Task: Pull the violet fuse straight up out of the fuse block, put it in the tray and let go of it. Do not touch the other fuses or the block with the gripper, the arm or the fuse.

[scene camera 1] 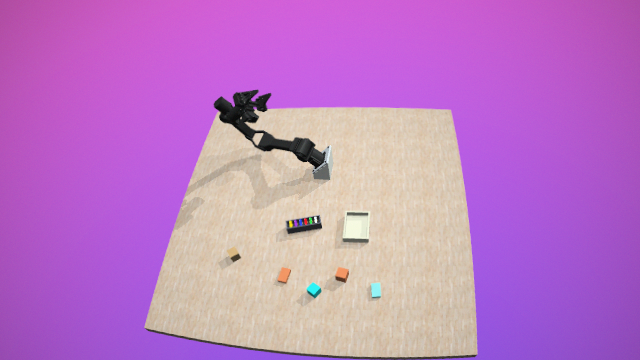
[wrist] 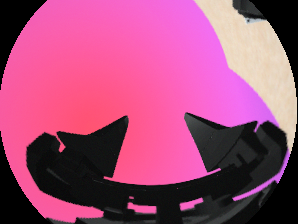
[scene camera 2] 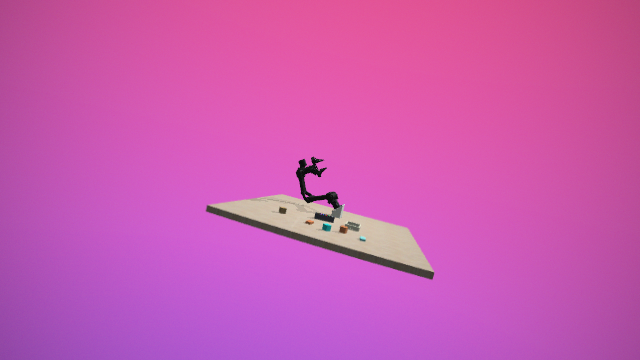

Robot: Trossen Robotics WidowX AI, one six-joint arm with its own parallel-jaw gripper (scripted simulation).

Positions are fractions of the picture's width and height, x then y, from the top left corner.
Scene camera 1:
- my gripper: 0.41, 0.26
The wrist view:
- my gripper: 0.53, 0.52
